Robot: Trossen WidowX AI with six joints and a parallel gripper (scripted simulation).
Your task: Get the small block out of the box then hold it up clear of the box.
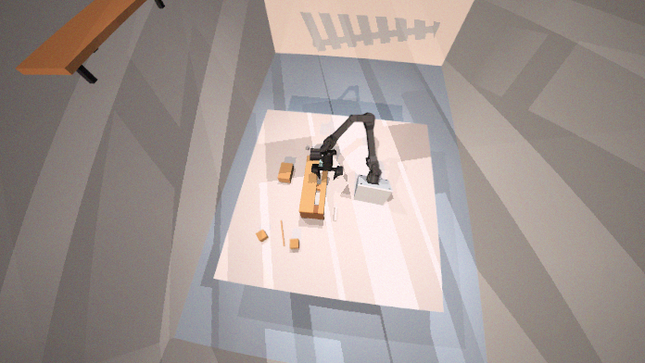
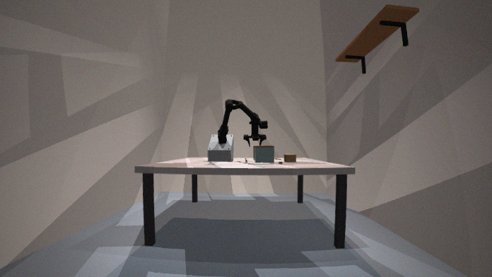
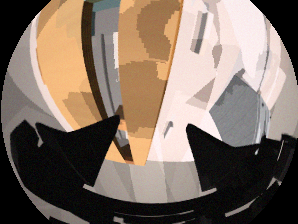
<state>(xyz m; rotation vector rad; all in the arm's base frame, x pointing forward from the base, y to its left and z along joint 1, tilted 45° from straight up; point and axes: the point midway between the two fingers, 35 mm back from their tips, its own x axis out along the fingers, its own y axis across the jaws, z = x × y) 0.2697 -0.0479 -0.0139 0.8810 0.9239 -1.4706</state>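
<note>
Now: the box 3 cm ahead of my gripper tip, 3 cm to the left of it and 6 cm below it. Round my gripper tip: thin stick 24 cm ahead, 33 cm to the left, 12 cm below.
</note>
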